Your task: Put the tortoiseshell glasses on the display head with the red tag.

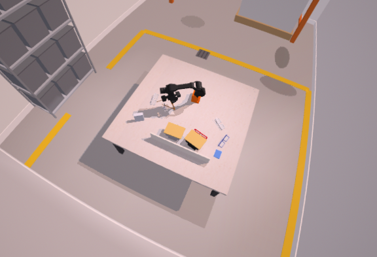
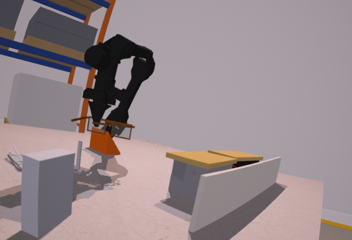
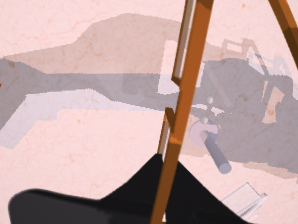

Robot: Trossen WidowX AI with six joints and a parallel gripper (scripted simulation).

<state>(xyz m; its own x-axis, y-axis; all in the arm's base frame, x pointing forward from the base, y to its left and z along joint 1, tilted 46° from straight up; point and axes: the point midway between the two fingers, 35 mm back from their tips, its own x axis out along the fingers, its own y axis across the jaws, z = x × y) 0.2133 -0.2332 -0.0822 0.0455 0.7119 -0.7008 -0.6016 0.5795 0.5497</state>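
Right now the grey stand is 10 cm below my gripper tip, 7 cm to the right of it and 2 cm ahead of it. From my gripper tip the other things lie so: white panel (43 cm ahead, 21 cm to the left, 7 cm below); then grey block (26 cm to the right, 23 cm ahead, 7 cm below); then display head (27 cm ahead, 13 cm to the left, 7 cm below).
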